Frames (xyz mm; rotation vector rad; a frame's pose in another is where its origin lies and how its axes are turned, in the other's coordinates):
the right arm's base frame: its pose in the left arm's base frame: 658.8 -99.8 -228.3 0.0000 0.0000 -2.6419
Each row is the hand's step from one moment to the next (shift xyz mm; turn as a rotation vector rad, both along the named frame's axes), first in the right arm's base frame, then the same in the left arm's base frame.
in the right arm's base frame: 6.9 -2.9 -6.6 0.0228 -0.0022 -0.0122
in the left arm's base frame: -7.4 -0.8 -6.6 -0.0211 -0.0090 -0.0122
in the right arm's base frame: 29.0 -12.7 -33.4 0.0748 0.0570 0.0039
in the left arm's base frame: -31.5 -2.7 -33.4 -0.0383 -0.0859 0.0039
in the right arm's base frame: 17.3 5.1 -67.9 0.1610 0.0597 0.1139
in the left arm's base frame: -12.7 -12.8 -67.9 -0.1127 -0.1295 0.1139
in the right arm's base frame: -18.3 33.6 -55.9 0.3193 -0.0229 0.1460
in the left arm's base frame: 32.2 -20.7 -55.9 -0.2912 -0.1329 0.1460
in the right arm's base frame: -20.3 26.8 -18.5 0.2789 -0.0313 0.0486
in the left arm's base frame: 30.7 -13.8 -18.5 -0.2598 -0.1062 0.0486
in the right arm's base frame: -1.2 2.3 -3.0 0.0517 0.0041 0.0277
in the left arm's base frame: 2.2 -1.4 -3.0 -0.0434 -0.0284 0.0277
